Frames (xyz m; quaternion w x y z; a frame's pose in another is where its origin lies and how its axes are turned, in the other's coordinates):
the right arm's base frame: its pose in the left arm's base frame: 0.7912 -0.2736 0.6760 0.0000 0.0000 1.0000 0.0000
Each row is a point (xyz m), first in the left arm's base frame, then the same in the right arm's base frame.
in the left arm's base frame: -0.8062 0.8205 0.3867
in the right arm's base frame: 1.5974 1.0941 0.2893
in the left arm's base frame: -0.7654 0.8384 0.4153
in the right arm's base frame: 1.5566 1.1120 0.2607
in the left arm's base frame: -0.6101 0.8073 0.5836
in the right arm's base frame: 1.4013 1.0809 0.0924
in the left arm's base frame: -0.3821 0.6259 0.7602
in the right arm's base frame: 1.1733 0.8995 -0.0842
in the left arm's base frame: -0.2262 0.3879 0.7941
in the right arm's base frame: 1.0174 0.6615 -0.1181
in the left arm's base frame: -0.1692 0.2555 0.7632
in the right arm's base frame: 0.9604 0.5291 -0.0872
